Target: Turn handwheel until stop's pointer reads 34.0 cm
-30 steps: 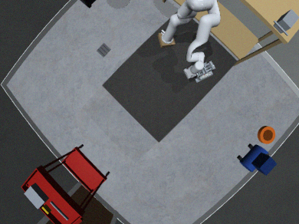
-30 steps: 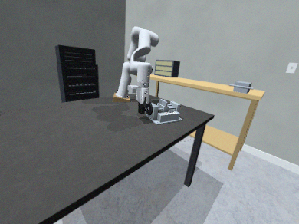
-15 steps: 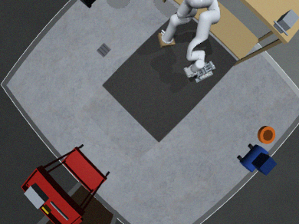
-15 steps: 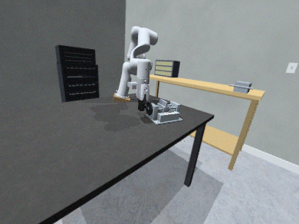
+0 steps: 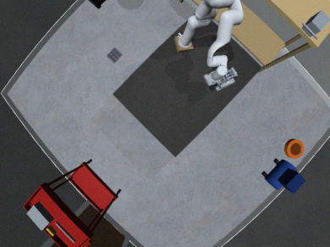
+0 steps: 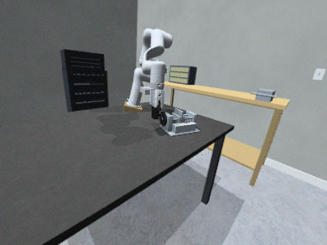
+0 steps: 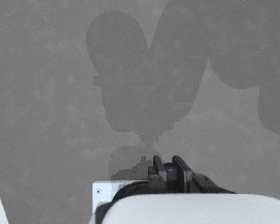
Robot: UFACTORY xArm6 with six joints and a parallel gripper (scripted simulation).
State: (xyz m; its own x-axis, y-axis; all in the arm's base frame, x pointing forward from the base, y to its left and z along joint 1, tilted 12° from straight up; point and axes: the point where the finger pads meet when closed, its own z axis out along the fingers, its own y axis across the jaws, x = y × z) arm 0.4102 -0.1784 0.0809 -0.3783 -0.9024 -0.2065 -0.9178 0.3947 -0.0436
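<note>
My gripper is now 120 mm to the right of the sliding stop and 90 mm short of it. From my hand the other things lie so: upright knob (10 mm to the left); handwheel (20 mm to the left, 10 mm below, 10 mm ahead).
</note>
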